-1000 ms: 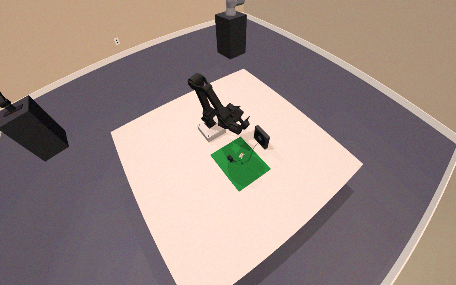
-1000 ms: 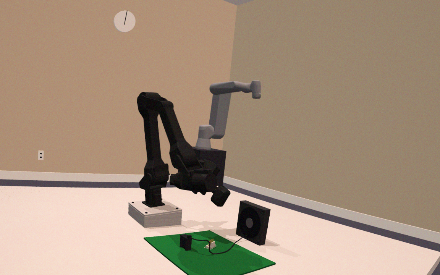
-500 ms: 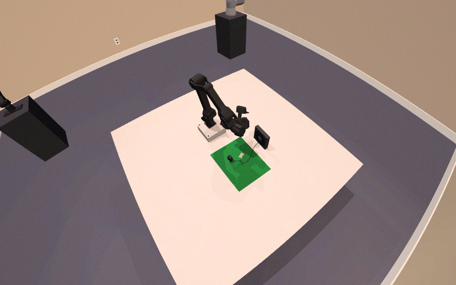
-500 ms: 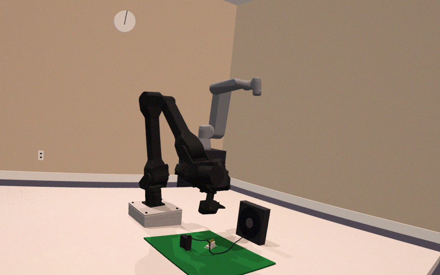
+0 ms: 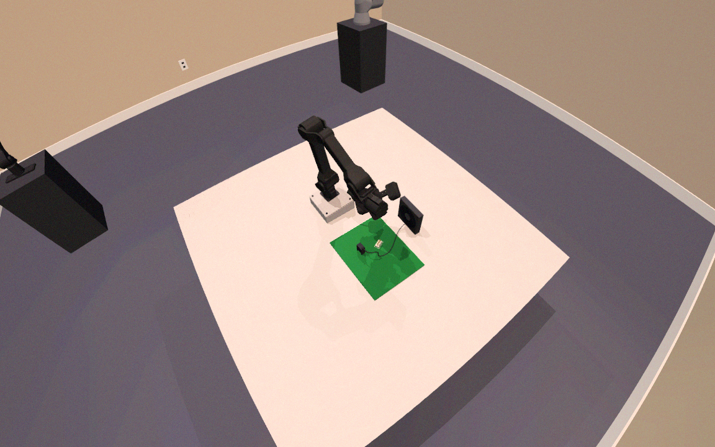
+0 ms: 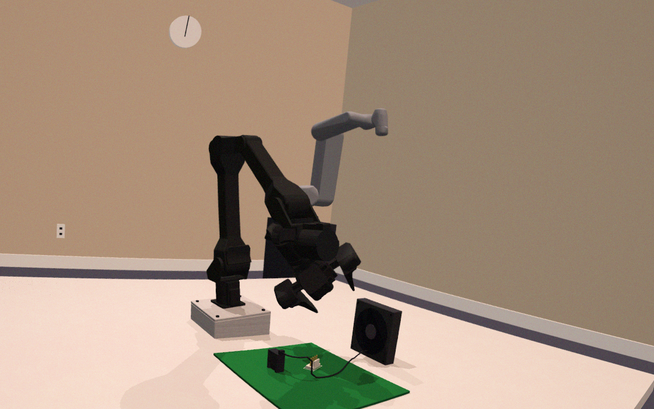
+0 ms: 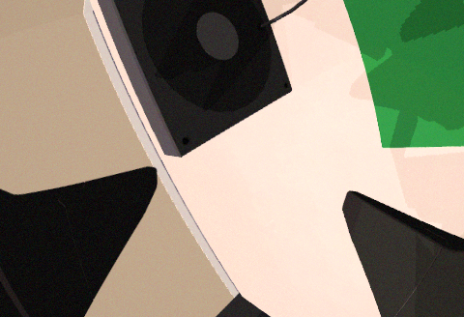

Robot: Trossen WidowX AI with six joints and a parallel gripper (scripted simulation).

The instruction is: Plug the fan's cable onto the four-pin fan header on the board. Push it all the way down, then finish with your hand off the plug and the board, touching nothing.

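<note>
The black fan plug lies 190 mm to the right of my gripper tip, 90 mm below it and 60 mm ahead of it. From my gripper tip the other things lie so: green board: 150 mm to the right, 130 mm below, 100 mm ahead; then black fan: 80 mm ahead, 50 mm below, 40 mm to the left.
</note>
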